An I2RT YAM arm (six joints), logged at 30 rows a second.
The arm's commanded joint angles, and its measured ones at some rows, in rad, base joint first. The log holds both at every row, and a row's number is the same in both.
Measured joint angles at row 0:
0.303, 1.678, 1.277, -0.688, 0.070, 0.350
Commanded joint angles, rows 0 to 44:
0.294, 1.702, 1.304, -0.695, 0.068, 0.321
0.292, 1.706, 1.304, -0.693, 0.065, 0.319
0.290, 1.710, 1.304, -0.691, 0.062, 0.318
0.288, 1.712, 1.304, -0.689, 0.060, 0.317
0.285, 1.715, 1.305, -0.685, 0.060, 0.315
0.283, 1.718, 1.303, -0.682, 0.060, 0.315
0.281, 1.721, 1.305, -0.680, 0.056, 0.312
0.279, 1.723, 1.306, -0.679, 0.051, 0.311
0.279, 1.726, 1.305, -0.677, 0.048, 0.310
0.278, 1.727, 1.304, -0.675, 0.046, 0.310
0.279, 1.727, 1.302, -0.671, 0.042, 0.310
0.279, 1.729, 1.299, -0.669, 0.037, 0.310
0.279, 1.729, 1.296, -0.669, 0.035, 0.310
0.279, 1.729, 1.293, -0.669, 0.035, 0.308
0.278, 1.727, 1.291, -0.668, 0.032, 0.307
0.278, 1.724, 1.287, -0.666, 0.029, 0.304
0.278, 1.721, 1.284, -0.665, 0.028, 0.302
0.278, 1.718, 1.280, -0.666, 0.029, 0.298
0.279, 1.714, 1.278, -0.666, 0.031, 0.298
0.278, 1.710, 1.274, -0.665, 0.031, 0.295
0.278, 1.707, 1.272, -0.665, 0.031, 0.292
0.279, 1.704, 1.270, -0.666, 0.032, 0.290
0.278, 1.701, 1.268, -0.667, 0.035, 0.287
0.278, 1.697, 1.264, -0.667, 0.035, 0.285
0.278, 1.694, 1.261, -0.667, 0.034, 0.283
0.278, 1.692, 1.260, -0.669, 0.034, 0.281
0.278, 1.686, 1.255, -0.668, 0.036, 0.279
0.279, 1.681, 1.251, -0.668, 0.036, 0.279
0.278, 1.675, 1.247, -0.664, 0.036, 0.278
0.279, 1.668, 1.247, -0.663, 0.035, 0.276
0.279, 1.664, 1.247, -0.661, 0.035, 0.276
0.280, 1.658, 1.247, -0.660, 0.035, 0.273
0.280, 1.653, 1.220, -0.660, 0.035, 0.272
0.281, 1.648, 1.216, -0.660, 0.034, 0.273
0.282, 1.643, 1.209, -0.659, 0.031, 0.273
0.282, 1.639, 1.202, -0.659, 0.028, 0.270
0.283, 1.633, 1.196, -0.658, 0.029, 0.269
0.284, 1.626, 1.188, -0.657, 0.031, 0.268
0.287, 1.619, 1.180, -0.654, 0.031, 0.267
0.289, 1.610, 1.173, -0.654, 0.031, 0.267
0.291, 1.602, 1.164, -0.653, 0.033, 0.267
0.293, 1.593, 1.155, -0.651, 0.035, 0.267
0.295, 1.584, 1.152, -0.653, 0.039, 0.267
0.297, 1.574, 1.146, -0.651, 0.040, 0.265
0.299, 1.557, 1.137, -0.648, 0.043, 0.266
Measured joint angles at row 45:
0.286, 1.599, 1.168, -0.624, 0.042, 0.294
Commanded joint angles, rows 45 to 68:
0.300, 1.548, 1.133, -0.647, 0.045, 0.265
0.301, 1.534, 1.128, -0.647, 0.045, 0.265
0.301, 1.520, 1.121, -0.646, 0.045, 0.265
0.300, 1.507, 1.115, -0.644, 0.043, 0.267
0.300, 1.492, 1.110, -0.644, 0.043, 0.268
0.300, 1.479, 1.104, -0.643, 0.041, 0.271
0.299, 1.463, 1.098, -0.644, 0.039, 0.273
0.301, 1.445, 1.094, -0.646, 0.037, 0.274
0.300, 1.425, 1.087, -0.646, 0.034, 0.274
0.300, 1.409, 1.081, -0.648, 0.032, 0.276
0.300, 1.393, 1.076, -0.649, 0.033, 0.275
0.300, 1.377, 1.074, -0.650, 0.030, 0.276
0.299, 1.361, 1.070, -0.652, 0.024, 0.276
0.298, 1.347, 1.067, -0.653, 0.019, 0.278
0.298, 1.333, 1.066, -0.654, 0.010, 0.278
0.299, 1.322, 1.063, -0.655, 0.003, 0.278
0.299, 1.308, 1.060, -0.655, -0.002, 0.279
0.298, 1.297, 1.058, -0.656, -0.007, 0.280
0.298, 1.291, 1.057, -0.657, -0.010, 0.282
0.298, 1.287, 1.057, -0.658, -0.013, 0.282
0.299, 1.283, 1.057, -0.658, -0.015, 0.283
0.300, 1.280, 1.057, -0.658, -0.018, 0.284
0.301, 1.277, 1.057, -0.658, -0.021, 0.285
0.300, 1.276, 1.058, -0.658, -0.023, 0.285
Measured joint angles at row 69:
0.297, 1.295, 1.072, -0.643, 0.002, 0.291
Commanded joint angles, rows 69 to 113:
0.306, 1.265, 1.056, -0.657, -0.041, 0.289
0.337, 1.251, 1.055, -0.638, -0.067, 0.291
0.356, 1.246, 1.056, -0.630, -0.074, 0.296
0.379, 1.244, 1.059, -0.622, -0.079, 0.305
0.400, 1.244, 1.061, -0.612, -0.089, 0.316
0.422, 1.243, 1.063, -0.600, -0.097, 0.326
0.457, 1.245, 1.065, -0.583, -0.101, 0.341
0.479, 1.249, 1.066, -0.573, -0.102, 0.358
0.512, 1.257, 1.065, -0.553, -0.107, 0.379
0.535, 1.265, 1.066, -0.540, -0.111, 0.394
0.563, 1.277, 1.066, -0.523, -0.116, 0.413
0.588, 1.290, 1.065, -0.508, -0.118, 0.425
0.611, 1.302, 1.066, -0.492, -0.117, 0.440
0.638, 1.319, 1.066, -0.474, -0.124, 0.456
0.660, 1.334, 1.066, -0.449, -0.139, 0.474
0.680, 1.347, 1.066, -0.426, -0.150, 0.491
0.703, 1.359, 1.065, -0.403, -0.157, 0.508
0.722, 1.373, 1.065, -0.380, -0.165, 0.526
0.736, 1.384, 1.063, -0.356, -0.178, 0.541
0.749, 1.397, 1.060, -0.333, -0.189, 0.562
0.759, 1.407, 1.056, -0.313, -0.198, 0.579
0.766, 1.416, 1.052, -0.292, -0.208, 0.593
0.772, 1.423, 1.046, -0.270, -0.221, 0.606
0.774, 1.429, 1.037, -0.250, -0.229, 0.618
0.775, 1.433, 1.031, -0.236, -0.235, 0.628
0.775, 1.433, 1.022, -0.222, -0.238, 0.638
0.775, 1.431, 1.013, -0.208, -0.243, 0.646
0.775, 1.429, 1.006, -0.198, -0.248, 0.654
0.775, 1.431, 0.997, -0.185, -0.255, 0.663
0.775, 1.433, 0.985, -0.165, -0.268, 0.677
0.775, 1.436, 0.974, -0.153, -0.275, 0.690
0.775, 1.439, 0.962, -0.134, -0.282, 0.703
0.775, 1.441, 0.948, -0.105, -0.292, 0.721
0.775, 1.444, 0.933, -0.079, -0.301, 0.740
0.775, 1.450, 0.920, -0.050, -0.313, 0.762
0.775, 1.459, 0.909, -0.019, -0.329, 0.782
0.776, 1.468, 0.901, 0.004, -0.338, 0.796
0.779, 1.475, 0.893, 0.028, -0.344, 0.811
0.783, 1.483, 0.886, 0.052, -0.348, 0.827
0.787, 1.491, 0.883, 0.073, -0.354, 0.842
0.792, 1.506, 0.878, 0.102, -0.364, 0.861
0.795, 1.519, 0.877, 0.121, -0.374, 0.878
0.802, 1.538, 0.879, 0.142, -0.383, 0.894
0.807, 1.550, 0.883, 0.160, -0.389, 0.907
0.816, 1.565, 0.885, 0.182, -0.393, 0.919
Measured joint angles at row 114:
0.796, 1.533, 0.889, 0.068, -0.347, 0.846
